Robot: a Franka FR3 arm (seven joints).
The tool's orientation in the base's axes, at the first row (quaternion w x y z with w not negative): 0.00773, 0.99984, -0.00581, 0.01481
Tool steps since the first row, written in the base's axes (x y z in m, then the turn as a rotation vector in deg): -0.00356, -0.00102, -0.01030, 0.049, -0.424, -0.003; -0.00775, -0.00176, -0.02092, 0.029, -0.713, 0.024; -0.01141, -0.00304, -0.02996, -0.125, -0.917, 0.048; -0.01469, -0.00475, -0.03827, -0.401, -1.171, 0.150; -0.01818, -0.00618, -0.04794, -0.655, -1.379, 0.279; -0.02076, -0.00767, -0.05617, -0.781, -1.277, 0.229; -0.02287, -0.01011, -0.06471, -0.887, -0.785, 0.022; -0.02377, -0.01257, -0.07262, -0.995, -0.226, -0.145
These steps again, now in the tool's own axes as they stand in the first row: -0.00385, 0.00090, 0.01021, 0.054, 0.423, 0.011; -0.00835, 0.00153, 0.02071, 0.038, 0.713, -0.012; -0.01226, 0.00272, 0.02965, -0.113, 0.919, -0.037; -0.01577, 0.00434, 0.03789, -0.383, 1.178, -0.143; -0.01952, 0.00566, 0.04747, -0.631, 1.391, -0.277; -0.02233, 0.00706, 0.05565, -0.759, 1.290, -0.232; -0.02467, 0.00939, 0.06416, -0.877, 0.796, -0.036; -0.02577, 0.01174, 0.07207, -0.996, 0.236, 0.119
